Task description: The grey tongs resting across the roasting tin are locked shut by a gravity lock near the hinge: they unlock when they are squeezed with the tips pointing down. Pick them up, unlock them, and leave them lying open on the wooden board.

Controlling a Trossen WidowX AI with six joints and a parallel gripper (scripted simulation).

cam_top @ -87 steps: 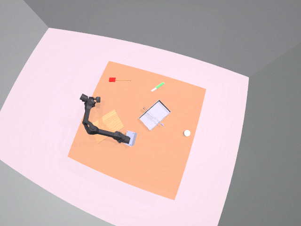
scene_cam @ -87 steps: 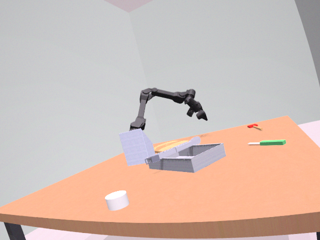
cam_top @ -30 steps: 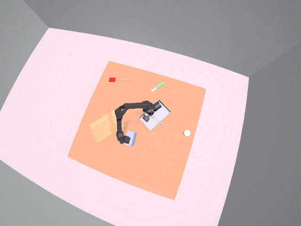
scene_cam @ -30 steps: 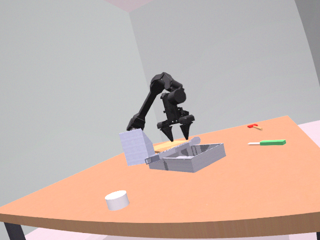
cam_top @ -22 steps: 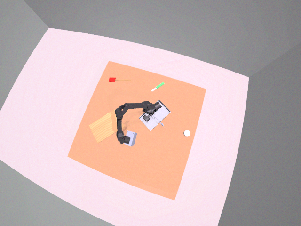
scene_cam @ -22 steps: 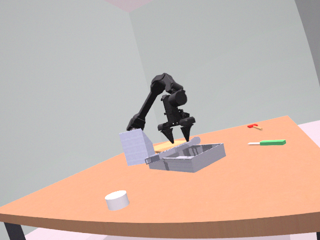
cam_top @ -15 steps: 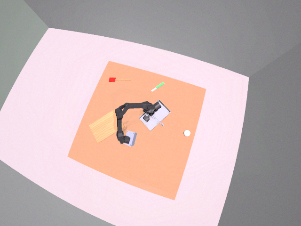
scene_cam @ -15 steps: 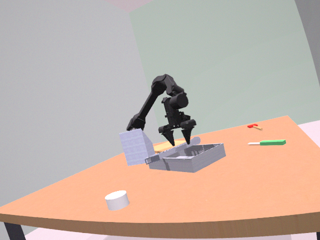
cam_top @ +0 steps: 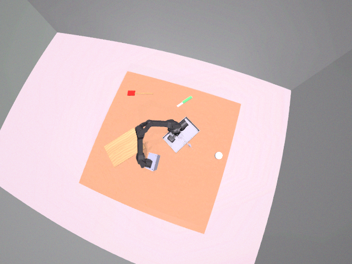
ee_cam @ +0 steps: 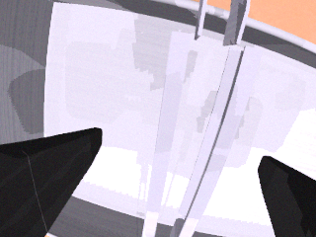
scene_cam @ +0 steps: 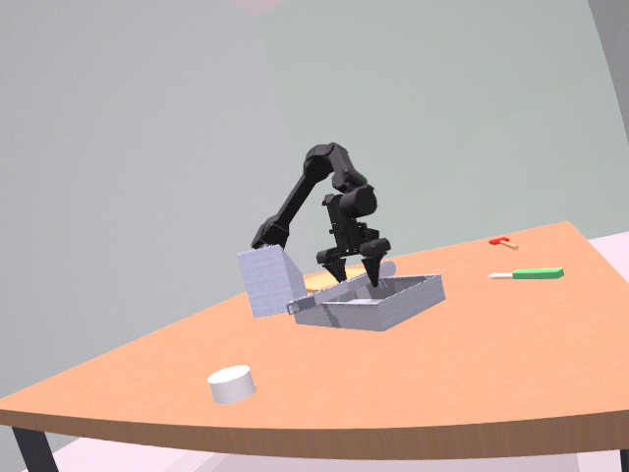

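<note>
The grey roasting tin is 4 cm to the right of my gripper tip, 2 cm below it and 1 cm ahead of it. From my gripper tip the other things lie so: wooden board 46 cm to the left, 26 cm behind, 4 cm below; then white cylinder 42 cm to the right, 8 cm behind, 3 cm below.
</note>
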